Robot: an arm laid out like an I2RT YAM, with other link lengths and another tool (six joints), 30 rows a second.
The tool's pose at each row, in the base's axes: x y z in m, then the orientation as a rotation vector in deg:
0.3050 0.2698 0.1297 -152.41 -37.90 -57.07
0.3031 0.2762 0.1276 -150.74 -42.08 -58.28
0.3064 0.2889 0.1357 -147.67 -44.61 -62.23
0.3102 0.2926 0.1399 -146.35 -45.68 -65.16
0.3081 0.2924 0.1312 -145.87 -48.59 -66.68
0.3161 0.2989 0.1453 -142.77 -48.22 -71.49
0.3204 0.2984 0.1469 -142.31 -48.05 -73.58
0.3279 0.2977 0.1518 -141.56 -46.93 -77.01
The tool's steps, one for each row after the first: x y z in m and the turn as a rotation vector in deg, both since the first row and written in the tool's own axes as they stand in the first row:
-0.0005 -0.0064 0.0028 0.99 0.83 -2.90
0.0113 -0.0163 0.0031 1.77 3.94 -5.05
0.0178 -0.0179 0.0035 1.46 5.93 -6.22
0.0106 -0.0183 0.0087 1.08 6.52 -8.49
0.0275 -0.0208 0.0050 1.17 10.45 -8.90
0.0312 -0.0184 0.0061 0.45 11.75 -9.15
0.0393 -0.0144 0.0064 -0.77 13.97 -9.00

